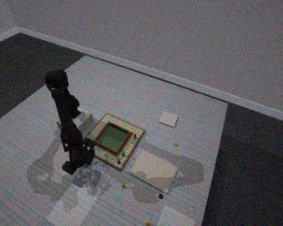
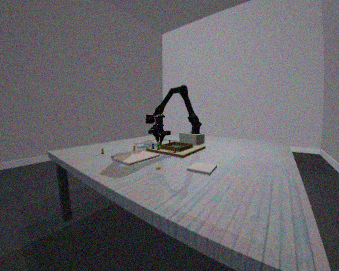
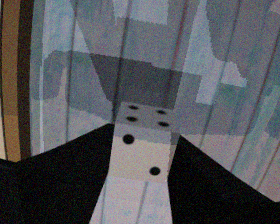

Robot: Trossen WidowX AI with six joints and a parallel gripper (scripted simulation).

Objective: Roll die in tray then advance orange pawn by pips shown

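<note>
Right now my gripper tip is 300 mm to the right of the orange pawn, 120 mm short of it and 20 mm below it. Also, from my gripper tip: green tray: 210 mm to the left, 20 mm ahead; then white die: right at my gripper tip; then blue pawn: 150 mm ahead, 120 mm to the left, 20 mm above.
</note>
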